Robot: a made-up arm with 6 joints. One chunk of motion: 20 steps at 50 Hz.
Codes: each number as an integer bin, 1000 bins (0 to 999) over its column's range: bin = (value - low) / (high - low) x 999, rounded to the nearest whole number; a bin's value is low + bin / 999 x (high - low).
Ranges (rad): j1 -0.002..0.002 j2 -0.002..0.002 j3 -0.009..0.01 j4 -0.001..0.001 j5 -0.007..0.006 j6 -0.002..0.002
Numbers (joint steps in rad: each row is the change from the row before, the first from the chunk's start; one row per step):
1: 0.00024 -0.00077 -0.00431 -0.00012 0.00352 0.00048
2: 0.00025 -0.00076 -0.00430 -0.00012 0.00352 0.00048
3: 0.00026 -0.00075 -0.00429 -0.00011 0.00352 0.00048
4: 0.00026 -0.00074 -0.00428 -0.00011 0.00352 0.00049
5: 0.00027 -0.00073 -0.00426 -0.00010 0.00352 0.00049
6: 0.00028 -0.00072 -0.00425 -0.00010 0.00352 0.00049
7: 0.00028 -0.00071 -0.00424 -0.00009 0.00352 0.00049
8: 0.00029 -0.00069 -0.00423 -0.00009 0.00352 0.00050
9: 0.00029 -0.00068 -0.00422 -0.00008 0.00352 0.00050
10: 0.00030 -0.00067 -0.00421 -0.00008 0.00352 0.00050
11: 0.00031 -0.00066 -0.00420 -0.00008 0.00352 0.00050
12: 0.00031 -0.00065 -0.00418 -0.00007 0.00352 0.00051
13: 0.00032 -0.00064 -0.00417 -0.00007 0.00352 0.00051
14: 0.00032 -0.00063 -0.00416 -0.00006 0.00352 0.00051
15: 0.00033 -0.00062 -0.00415 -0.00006 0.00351 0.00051
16: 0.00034 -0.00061 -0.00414 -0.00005 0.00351 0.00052
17: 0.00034 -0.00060 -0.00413 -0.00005 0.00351 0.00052
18: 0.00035 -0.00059 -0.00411 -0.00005 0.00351 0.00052
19: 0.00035 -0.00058 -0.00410 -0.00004 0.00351 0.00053
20: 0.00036 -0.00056 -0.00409 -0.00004 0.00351 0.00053
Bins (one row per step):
1: 559 307 247 440 808 619
2: 562 310 247 440 808 619
3: 564 312 248 445 808 619
4: 564 315 248 445 808 622
5: 567 317 249 450 808 622
6: 569 320 250 450 808 622
7: 569 322 250 455 808 622
8: 572 327 251 455 808 624
9: 572 330 251 460 808 624
10: 574 332 252 460 808 624
11: 577 335 252 460 808 624
12: 577 337 253 465 808 627
13: 579 340 254 465 808 627
14: 579 342 254 470 808 627
15: 582 345 255 470 808 627
16: 584 347 256 475 808 629
17: 584 350 256 475 808 629
18: 587 352 257 475 808 629
19: 587 355 258 480 808 632
20: 589 360 258 480 808 632

